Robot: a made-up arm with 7 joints. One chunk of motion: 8 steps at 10 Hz.
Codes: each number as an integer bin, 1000 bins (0 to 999) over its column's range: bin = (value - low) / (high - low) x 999, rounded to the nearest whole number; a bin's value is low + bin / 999 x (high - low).
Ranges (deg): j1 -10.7..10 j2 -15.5..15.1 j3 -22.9..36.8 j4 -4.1..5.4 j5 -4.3..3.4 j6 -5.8..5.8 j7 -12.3..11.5
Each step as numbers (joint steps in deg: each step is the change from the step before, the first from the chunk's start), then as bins.
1 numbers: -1.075 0.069 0.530 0.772 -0.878 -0.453 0.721
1 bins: 465 508 392 512 444 460 547
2 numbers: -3.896 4.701 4.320 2.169 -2.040 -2.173 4.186
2 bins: 328 660 455 659 293 312 692
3 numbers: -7.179 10.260 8.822 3.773 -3.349 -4.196 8.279
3 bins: 170 841 531 828 123 138 864
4 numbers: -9.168 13.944 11.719 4.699 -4.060 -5.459 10.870
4 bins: 74 961 579 925 31 29 973
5 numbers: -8.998 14.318 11.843 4.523 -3.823 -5.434 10.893
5 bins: 82 973 581 907 62 32 974
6 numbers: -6.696 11.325 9.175 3.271 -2.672 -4.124 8.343
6 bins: 193 876 537 775 211 144 866
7 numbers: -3.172 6.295 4.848 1.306 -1.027 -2.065 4.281
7 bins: 363 712 464 568 425 322 696
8 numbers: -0.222 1.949 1.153 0.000 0.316 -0.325 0.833
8 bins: 506 570 402 431 599 472 551
